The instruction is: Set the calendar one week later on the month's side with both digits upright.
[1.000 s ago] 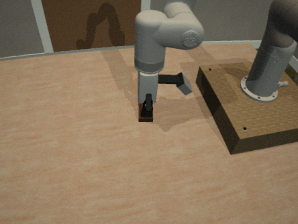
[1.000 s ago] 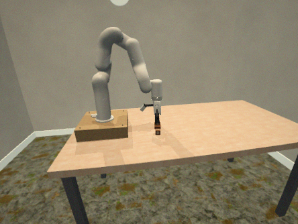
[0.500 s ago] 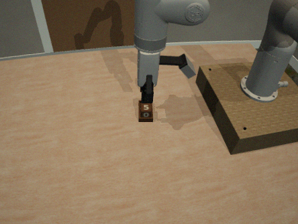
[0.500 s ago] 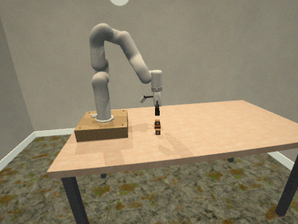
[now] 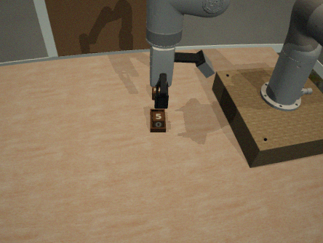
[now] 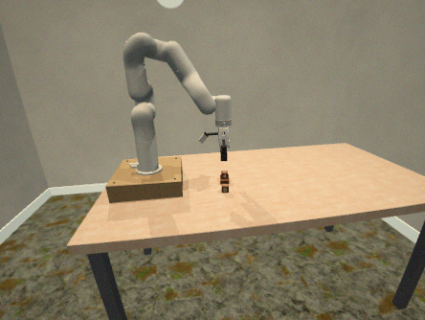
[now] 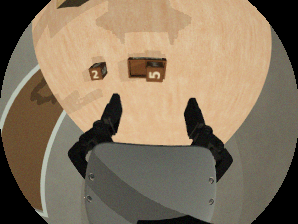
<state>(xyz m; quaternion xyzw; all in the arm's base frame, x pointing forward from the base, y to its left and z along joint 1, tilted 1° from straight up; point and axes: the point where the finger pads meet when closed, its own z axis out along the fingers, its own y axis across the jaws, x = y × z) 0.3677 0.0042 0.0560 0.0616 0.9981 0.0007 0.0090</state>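
The cube is 10 mm behind my hand, 120 mm to the right of it and 110 mm below it. From my hand the other things lie so: brown tray: 20 mm to the right, 120 mm below.
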